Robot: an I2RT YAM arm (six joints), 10 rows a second.
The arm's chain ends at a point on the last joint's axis. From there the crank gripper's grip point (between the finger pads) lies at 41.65 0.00 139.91 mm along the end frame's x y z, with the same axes.
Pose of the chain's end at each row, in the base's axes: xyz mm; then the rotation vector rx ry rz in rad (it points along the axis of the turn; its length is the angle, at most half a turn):
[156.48 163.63 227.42 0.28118 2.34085 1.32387]
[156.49 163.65 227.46 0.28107 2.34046 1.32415]
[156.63 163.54 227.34 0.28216 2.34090 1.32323]
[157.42 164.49 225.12 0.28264 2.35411 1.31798]
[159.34 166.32 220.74 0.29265 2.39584 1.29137]
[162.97 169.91 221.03 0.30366 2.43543 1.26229]
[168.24 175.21 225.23 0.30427 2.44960 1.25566]
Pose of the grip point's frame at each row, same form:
[184.52 286.27 153.37 0.28118 2.34085 1.32387]
[184.55 286.31 153.45 0.28107 2.34046 1.32415]
[184.75 286.14 153.25 0.28216 2.34090 1.32323]
[184.42 286.67 149.94 0.28264 2.35411 1.31798]
[183.66 286.52 141.56 0.29265 2.39584 1.29137]
[184.86 287.94 137.97 0.30366 2.43543 1.26229]
[188.87 292.68 141.06 0.30427 2.44960 1.25566]

